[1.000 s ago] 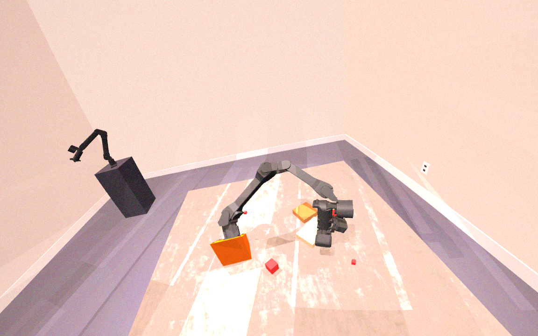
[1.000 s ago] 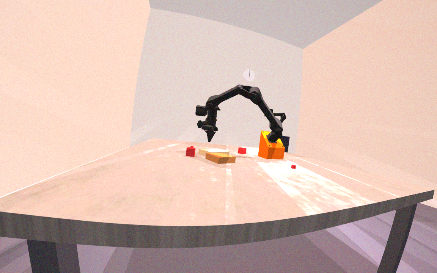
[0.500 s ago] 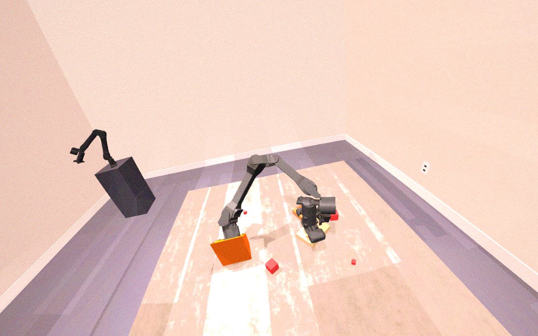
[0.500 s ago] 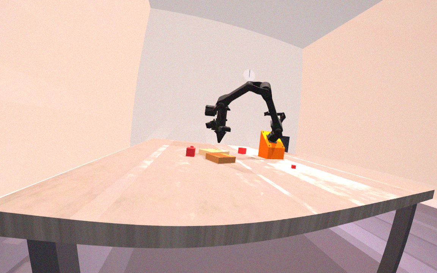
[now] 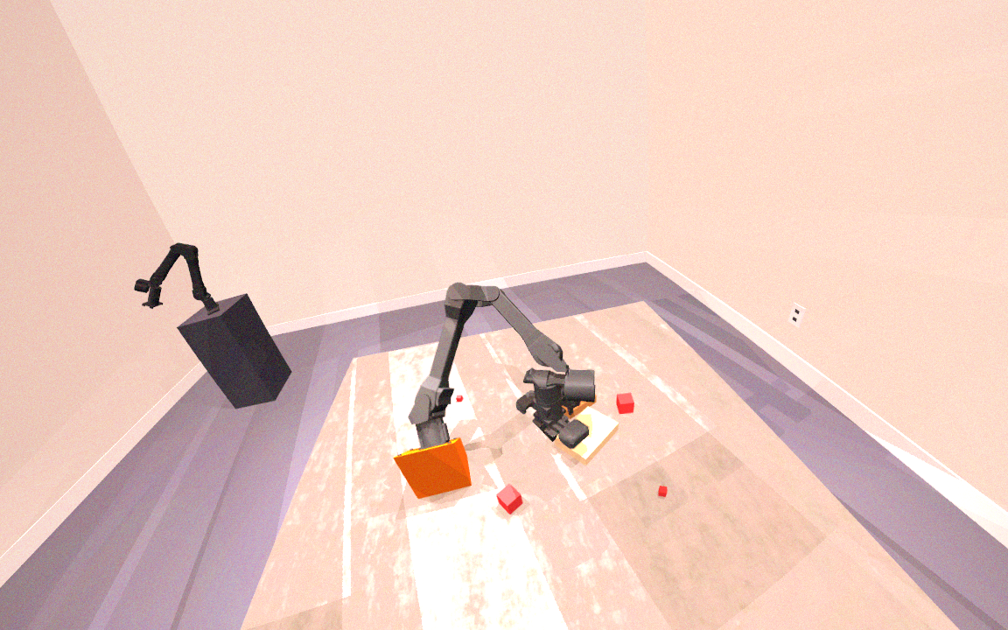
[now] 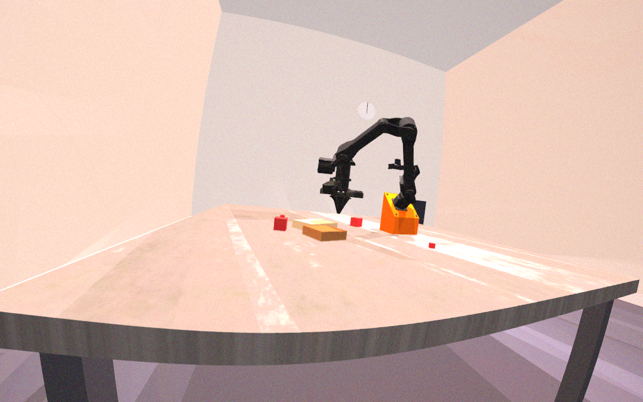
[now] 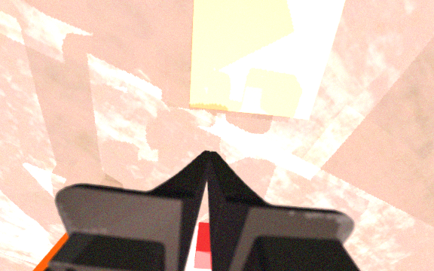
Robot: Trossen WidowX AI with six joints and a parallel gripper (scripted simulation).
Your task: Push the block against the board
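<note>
Now: gripper tip 170 mm to the right of the orange square block, 110 mm short of it and 50 mm above it. From my gripper tip the other things lie so: pale yellow flat piece 100 mm ahead, 50 mm below, 20 mm to the left.
</note>
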